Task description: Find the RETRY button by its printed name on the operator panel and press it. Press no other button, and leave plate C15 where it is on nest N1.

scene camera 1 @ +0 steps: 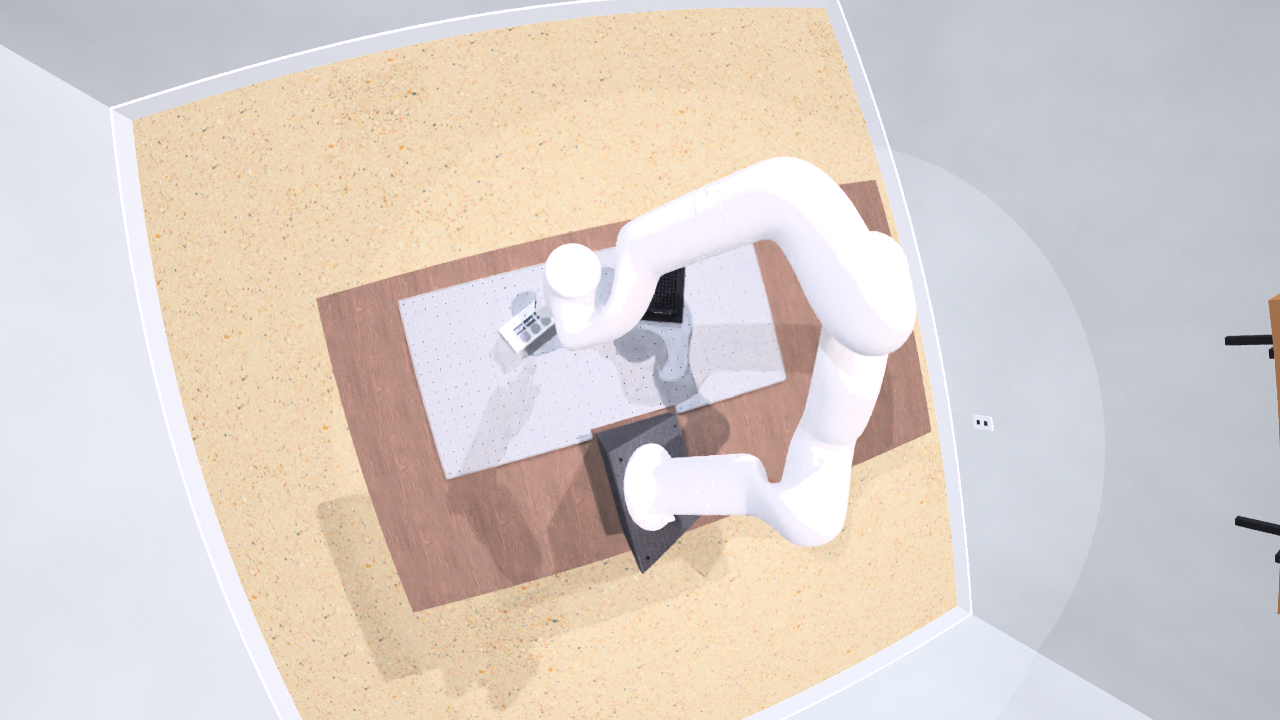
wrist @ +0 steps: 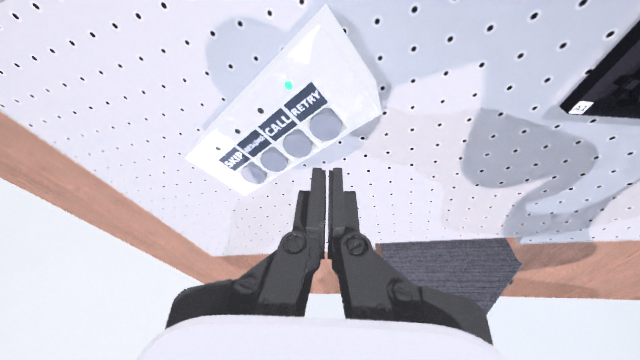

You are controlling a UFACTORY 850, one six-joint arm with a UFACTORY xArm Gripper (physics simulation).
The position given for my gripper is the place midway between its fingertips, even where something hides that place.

In view: my gripper (wrist: 327, 186) and a retry button (wrist: 325, 125).
